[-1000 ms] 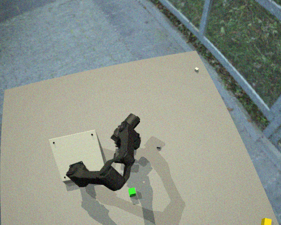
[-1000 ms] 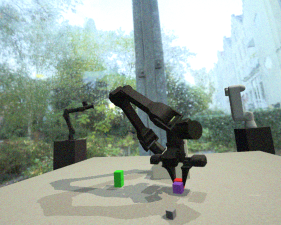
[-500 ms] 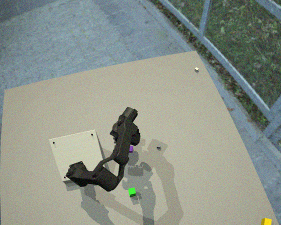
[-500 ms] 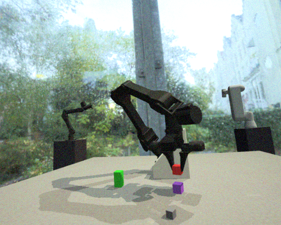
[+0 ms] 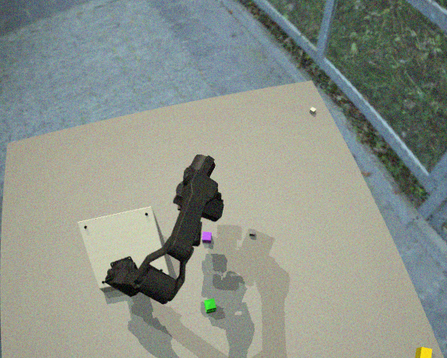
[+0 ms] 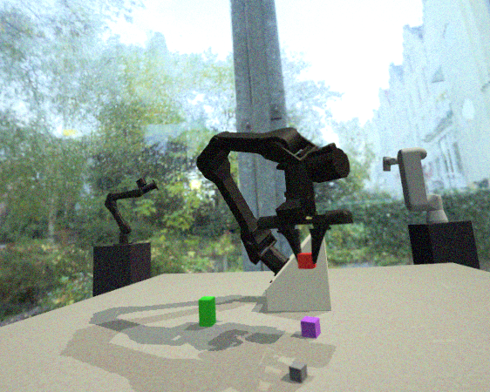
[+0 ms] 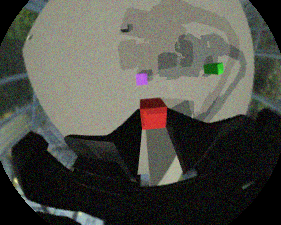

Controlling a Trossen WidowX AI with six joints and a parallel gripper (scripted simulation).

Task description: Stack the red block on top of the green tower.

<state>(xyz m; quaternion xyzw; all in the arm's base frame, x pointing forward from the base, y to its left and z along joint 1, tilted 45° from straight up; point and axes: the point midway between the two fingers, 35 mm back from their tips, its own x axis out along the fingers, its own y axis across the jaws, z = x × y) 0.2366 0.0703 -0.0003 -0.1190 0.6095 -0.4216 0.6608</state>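
Right now the purple block is 3 cm ahead of my gripper tip, 1 cm to the right of it and 11 cm below it. The rest, counted from my gripper tip: small grey cube 17 cm ahead, 4 cm to the right, 11 cm below; then cream cube 59 cm ahead, 35 cm to the left, 11 cm below; then red block 1 cm above.
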